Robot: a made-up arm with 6 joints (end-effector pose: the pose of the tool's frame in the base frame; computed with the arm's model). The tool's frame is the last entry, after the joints.
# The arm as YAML. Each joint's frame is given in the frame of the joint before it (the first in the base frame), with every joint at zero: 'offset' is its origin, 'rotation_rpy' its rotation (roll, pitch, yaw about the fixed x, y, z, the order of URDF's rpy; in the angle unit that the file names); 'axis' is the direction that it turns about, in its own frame. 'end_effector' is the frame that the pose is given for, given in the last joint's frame.
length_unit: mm
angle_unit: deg
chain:
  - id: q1
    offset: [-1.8, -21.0, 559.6]
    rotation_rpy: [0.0, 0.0, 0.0]
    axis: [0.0, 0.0, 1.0]
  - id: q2
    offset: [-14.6, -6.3, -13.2]
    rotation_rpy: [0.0, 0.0, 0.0]
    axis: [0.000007, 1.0, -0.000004]
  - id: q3
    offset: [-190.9, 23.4, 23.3]
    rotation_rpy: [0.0, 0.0, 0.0]
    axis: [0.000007, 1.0, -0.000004]
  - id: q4
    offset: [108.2, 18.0, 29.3]
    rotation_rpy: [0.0, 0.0, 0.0]
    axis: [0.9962, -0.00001, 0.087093]
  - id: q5
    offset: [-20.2, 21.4, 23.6]
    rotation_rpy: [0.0, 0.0, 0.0]
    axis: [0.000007, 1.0, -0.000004]
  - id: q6
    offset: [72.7, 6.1, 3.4]
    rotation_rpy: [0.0, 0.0, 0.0]
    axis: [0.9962, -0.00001, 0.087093]
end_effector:
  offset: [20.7, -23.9, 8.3]
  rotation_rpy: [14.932, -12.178, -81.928]
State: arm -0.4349 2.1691 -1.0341 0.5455 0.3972 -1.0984
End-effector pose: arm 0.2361 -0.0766 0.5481 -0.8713 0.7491 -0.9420
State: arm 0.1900 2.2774 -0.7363 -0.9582 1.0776 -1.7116
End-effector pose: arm 0.0999 0.0160 0.5188 -1.5935 0.0540 1.9337
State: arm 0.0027 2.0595 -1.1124 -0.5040 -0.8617 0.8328
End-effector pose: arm 0.2715 0.0622 0.6383 0.3377 0.1855 -1.0656
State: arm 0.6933 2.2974 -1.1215 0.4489 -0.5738 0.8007
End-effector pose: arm 0.2077 0.1703 0.5512 0.2600 0.8966 -1.2464
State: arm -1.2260 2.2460 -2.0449 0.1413 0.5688 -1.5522
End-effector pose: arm 0.1671 -0.2860 0.6769 -1.5751 0.1889 -1.4053
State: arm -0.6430 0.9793 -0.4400 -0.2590 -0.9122 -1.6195
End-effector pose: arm 0.1133 0.0150 0.7668 -1.8436 -1.5110 -1.2487
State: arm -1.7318 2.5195 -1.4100 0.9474 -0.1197 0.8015
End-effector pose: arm -0.0258 -0.3043 0.4980 -1.5155 -0.3309 1.6771
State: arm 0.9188 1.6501 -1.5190 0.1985 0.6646 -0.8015
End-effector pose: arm 0.0778 0.1720 0.7322 -0.6501 -0.4620 -0.0052
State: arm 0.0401 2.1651 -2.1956 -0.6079 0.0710 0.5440
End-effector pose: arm 0.2890 0.0339 0.7380 -0.0072 -0.3768 -1.3807
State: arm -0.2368 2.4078 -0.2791 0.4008 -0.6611 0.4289
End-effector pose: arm 0.1435 -0.0481 0.4628 -0.5023 1.2836 -2.0404
